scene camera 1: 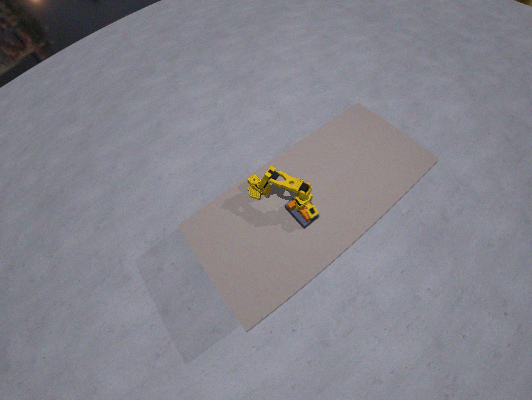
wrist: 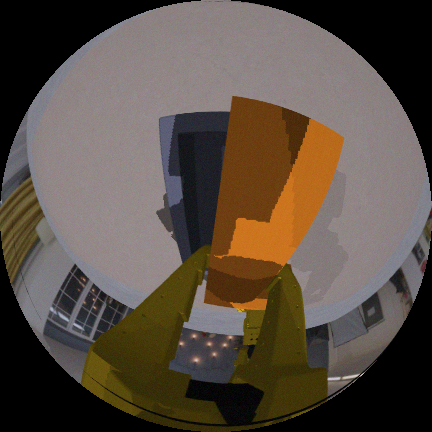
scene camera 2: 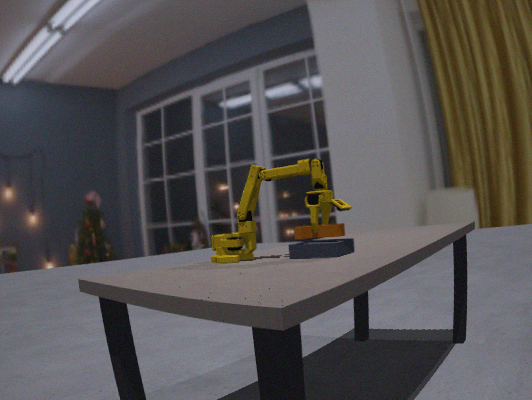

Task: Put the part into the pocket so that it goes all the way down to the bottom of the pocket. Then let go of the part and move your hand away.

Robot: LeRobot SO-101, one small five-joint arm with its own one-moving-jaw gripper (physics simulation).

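Note:
The orange part is a long block held level between the jaws. My gripper is shut on it, with one jaw pressed on each side. The dark blue-grey pocket block stands on the table below. In scene camera 2 the part is above the block's top, with a narrow gap between them. In the wrist view the part covers the block's right side, and the open pocket shows to its left. The pocket's right wall is hidden under the part.
The table top carries the arm's yellow base, which stands to the left of the block in scene camera 2. The arm's shadow lies on the table beside the block. Dark table legs stand below the top.

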